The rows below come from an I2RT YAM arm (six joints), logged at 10 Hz.
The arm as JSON. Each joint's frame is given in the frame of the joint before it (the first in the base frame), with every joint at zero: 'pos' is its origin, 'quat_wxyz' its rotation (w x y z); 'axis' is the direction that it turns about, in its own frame. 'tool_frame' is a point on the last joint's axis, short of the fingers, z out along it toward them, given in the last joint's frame.
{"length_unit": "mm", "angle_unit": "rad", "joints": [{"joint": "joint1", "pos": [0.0, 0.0, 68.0], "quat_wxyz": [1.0, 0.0, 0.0, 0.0], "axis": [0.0, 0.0, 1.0]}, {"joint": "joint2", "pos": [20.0, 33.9, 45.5], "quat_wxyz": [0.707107, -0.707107, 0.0, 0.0], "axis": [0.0, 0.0, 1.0]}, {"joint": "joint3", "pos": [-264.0, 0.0, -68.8], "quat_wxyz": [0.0, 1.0, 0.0, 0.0], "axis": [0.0, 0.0, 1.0]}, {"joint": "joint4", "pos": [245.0, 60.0, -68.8], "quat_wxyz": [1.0, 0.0, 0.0, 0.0], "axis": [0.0, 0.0, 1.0]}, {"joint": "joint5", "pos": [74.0, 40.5, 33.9], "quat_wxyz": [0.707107, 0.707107, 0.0, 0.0], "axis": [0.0, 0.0, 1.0]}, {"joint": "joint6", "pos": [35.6, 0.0, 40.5], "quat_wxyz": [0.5, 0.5, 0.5, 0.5], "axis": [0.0, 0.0, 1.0]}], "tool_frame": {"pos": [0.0, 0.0, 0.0], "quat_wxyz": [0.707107, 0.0, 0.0, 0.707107]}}
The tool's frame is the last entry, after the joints.
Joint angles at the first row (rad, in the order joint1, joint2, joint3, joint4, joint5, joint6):
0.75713, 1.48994, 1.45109, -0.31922, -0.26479, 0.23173
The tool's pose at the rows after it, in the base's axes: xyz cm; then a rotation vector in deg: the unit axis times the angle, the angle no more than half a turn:
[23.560 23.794 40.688 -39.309 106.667 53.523]
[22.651 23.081 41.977 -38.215 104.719 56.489]
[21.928 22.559 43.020 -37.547 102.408 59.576]
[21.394 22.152 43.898 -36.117 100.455 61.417]
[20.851 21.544 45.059 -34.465 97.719 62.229]
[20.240 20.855 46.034 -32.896 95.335 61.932]
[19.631 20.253 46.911 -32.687 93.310 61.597]
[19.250 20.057 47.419 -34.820 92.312 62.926]
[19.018 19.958 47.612 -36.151 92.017 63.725]
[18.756 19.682 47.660 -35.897 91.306 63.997]
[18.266 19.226 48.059 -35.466 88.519 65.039]
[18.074 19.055 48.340 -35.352 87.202 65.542]
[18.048 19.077 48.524 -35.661 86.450 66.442]
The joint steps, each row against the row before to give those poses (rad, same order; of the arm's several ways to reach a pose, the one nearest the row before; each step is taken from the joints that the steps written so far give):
0.00477, -0.04142, 0.01616, -0.01134, -0.00599, 0.02179
0.00126, -0.03823, 0.00092, 0.00676, -0.02069, 0.03318
0.00118, -0.02972, -0.00245, 0.02221, -0.02520, 0.03015
0.00224, -0.02216, -0.00028, 0.02289, -0.00202, 0.02829
-0.00088, -0.02452, 0.00653, 0.02280, 0.01036, 0.01686
0.00014, -0.02746, 0.00198, 0.01435, 0.02271, 0.00478
0.00060, -0.02226, 0.00844, -0.00002, 0.00837, -0.00861
-0.00016, -0.00595, 0.01459, -0.01271, -0.03742, -0.00942
0.00047, -0.00378, 0.00628, -0.01060, -0.02276, -0.00501
-0.00069, -0.01482, -0.01385, 0.01232, -0.00047, 0.00358
-0.00028, -0.02477, -0.02108, 0.04503, -0.00555, 0.00860
-0.00011, -0.00760, -0.00289, 0.01788, -0.00377, 0.00357
-0.00039, 0.00148, 0.00290, 0.01162, -0.01324, 0.00614

